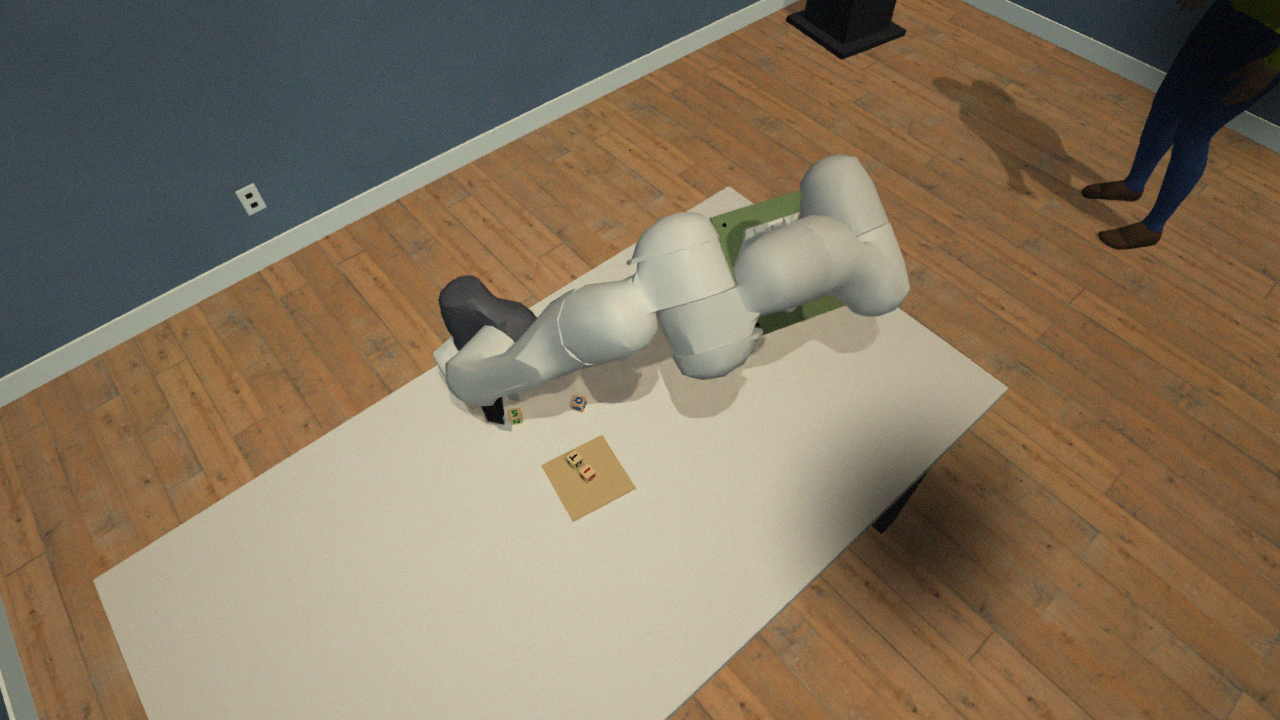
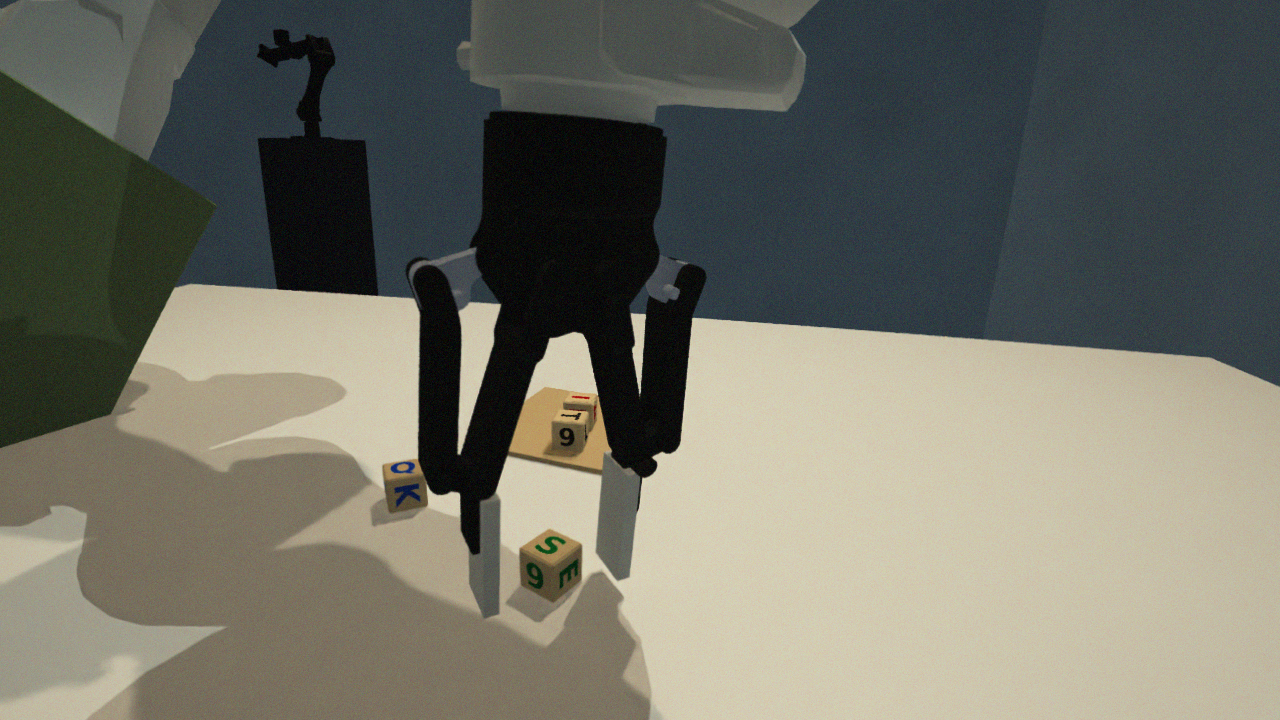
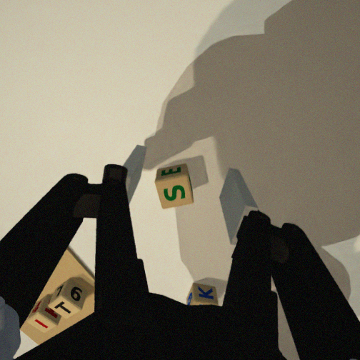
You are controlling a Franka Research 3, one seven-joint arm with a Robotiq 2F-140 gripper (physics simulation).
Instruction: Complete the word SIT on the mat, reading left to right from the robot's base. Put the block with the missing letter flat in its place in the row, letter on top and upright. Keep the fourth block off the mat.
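Observation:
The block with a green S on top [image 1: 515,415] [image 2: 550,565] [image 3: 174,186] rests on the table off the mat. My gripper [image 1: 508,411] [image 2: 553,591] [image 3: 184,172] is partly open, with its fingers on either side of that block and a gap at each side. On the tan mat [image 1: 572,501] [image 2: 534,420] [image 3: 70,265], the T block [image 1: 574,459] [image 2: 569,432] [image 3: 69,297] and the red I block [image 1: 587,471] [image 2: 581,404] [image 3: 42,317] stand next to each other, letters on top. The blue block [image 1: 579,402] [image 2: 405,486] [image 3: 204,294] lies off the mat, showing a K on a side.
The white table [image 1: 402,555] [image 2: 939,537] carries the arm's green base plate [image 1: 778,322] [image 2: 53,268]. The arm [image 1: 608,322] stretches over the table between its base and the S block. A black pedestal [image 2: 322,214] stands beyond the table.

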